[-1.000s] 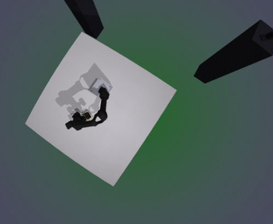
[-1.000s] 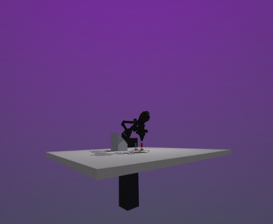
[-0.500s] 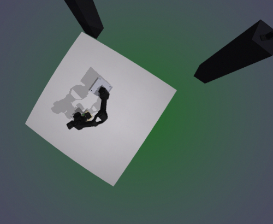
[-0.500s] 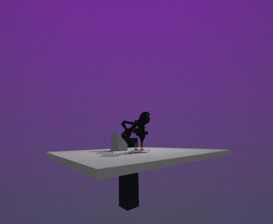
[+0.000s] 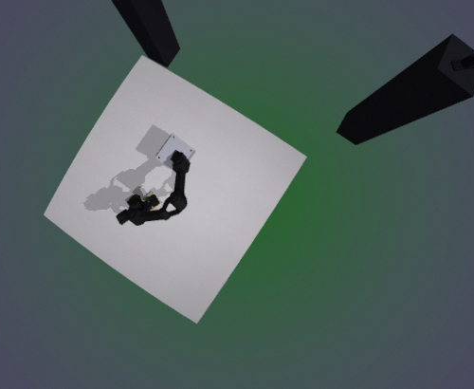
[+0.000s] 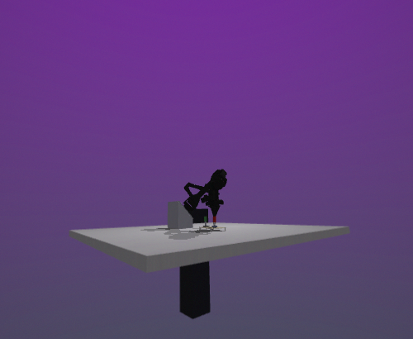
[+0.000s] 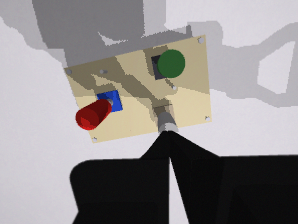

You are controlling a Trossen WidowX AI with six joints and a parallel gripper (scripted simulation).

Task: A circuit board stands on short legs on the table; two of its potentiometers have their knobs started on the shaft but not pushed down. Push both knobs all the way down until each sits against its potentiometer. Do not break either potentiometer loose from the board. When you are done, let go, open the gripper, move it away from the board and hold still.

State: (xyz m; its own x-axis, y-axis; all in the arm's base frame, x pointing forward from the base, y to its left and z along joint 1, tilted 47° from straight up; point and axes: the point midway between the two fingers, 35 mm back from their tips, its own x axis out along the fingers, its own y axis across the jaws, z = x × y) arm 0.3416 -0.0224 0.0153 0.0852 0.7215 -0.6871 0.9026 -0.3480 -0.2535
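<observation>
My gripper tip is now 30 mm above the white knob. From my gripper tip the other things lie so: red knob 50 mm ahead, 40 mm to the right, 10 mm below.
</observation>
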